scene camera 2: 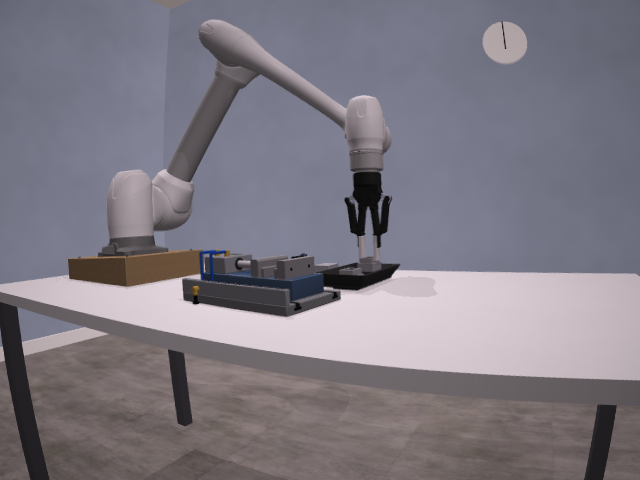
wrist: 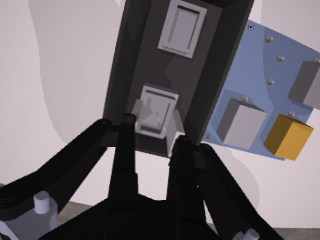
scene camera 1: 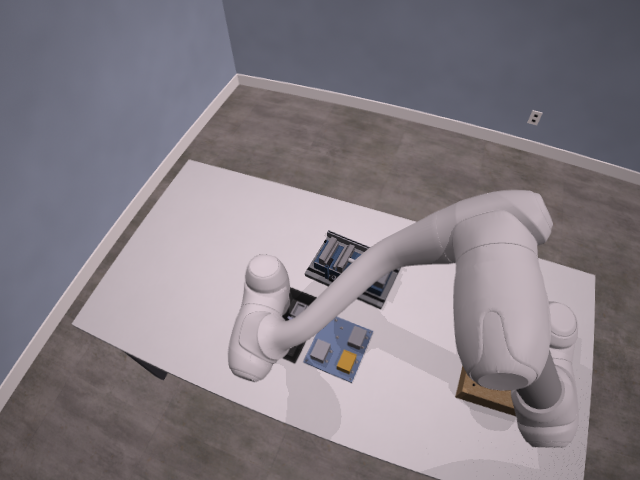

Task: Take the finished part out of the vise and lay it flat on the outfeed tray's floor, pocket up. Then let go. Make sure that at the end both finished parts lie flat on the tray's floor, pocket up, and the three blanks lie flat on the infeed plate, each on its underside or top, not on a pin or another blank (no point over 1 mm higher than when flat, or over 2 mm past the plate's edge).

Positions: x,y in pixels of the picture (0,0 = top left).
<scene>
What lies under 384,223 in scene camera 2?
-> The gripper.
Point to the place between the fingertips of the gripper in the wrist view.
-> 154,114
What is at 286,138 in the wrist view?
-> An orange block.
</scene>
